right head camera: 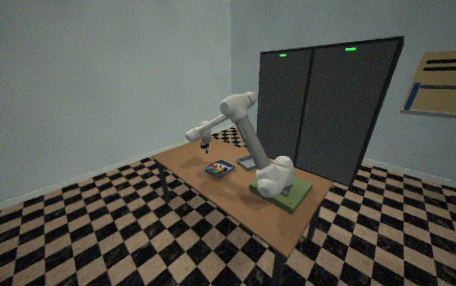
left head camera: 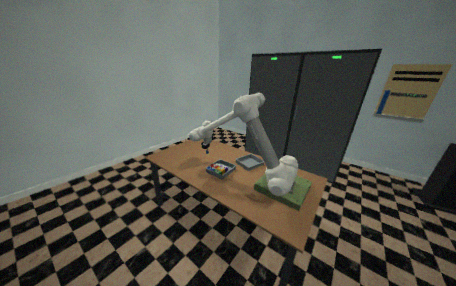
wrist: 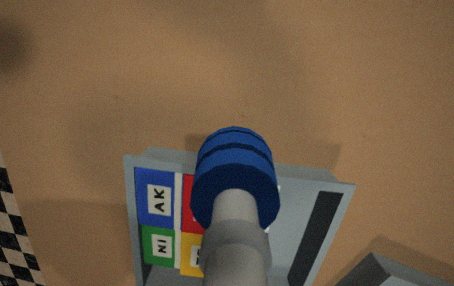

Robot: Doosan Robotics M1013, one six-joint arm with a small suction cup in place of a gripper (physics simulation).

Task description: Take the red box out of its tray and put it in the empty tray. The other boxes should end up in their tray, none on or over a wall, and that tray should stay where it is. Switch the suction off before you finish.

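Places are measured from the arm's base along level axes (x left, y down, z back), in millimetres.
Pixels of known places: hand at its tool point: (right head camera: 206, 152) (left head camera: 207, 153) (wrist: 234, 161).
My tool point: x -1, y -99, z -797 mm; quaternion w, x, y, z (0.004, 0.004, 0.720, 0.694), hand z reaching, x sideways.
Note:
Ahead of a thing's pixels: the offset from my tool point to its top centre. "pt": to the spot under its first point. Level surfaces: height alone.
The red box {dx +33, dy +107, dz +110 mm} (wrist: 187, 202) lies in its tray {pt dx +130, dy +146, dz +170 mm} (left head camera: 214, 175) (right head camera: 212, 175) (wrist: 129, 200), right of a blue box {dx +85, dy +109, dz +102 mm} (wrist: 145, 200) marked AK in the wrist view. My suction cup hides much of it. A green box {dx +96, dy +115, dz +181 mm} (wrist: 148, 250) marked NI and a yellow box {dx +44, dy +107, dz +189 mm} (wrist: 189, 265) lie below these. White slivers show beside the cup; the rest there is hidden. The empty tray {dx -273, dy +108, dz +384 mm} (left head camera: 241, 165) (right head camera: 242, 165) (wrist: 364, 272) stands apart from the filled one. My gripper (left head camera: 207, 151) (right head camera: 207, 151) (wrist: 235, 142), a blue cup, hangs above the table with nothing on it, so it is open.
The green base plate (left head camera: 300, 190) (right head camera: 300, 192) carries the arm at the near right end of the wooden table {dy +157 mm} (left head camera: 230, 200) (right head camera: 230, 200). Dark cabinets (left head camera: 275, 100) (right head camera: 285, 100) stand behind the table. The filled tray has bare floor at its right side in the wrist view.

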